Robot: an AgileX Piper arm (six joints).
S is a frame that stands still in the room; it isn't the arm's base.
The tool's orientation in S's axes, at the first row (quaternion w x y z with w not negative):
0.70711, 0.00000, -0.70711, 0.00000
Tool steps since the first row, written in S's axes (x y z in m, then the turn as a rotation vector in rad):
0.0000, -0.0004, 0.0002, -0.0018, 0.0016, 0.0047
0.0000, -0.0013, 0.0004, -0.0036, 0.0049, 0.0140
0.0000, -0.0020, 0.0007, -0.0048, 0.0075, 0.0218
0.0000, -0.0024, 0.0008, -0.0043, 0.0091, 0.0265
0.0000, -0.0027, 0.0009, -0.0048, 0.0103, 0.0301
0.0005, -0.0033, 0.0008, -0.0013, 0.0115, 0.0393
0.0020, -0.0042, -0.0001, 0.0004, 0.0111, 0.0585
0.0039, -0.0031, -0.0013, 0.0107, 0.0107, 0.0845
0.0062, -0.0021, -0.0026, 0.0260, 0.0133, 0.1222
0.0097, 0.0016, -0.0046, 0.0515, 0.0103, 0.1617
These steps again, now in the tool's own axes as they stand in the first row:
0.0002, -0.0004, 0.0000, 0.0047, 0.0016, 0.0018
0.0004, -0.0013, 0.0000, 0.0140, 0.0049, 0.0036
0.0007, -0.0020, 0.0000, 0.0218, 0.0075, 0.0048
0.0008, -0.0024, 0.0000, 0.0265, 0.0091, 0.0043
0.0009, -0.0027, 0.0000, 0.0301, 0.0103, 0.0048
0.0008, -0.0033, -0.0005, 0.0393, 0.0115, 0.0013
-0.0001, -0.0042, -0.0020, 0.0585, 0.0111, -0.0004
-0.0013, -0.0031, -0.0039, 0.0845, 0.0107, -0.0107
-0.0026, -0.0021, -0.0062, 0.1222, 0.0133, -0.0260
-0.0046, 0.0016, -0.0097, 0.1617, 0.0103, -0.0515

